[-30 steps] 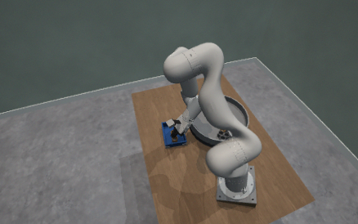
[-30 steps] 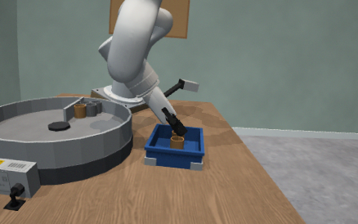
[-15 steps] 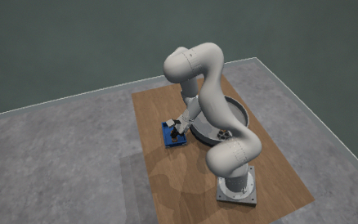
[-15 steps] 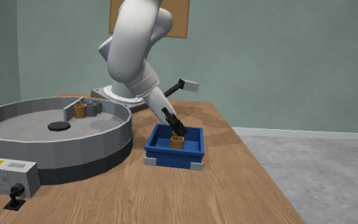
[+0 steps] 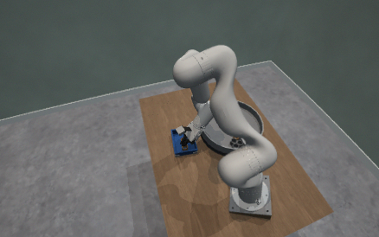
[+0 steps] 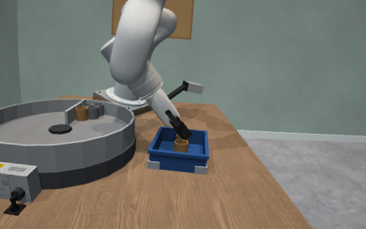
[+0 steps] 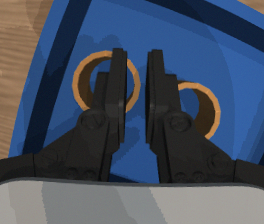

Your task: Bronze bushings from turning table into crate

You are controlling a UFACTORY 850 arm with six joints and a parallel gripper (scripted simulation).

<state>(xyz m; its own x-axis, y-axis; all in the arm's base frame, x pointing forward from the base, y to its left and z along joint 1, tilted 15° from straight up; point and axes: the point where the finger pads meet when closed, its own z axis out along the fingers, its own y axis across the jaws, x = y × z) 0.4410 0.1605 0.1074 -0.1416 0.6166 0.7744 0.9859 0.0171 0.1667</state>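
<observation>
My gripper is now 40 mm above the blue crate, 30 mm short of it and 10 mm to the left of it. The rest, counted from my hand: turning table 350 mm to the right, 20 mm behind, 10 mm below.
</observation>
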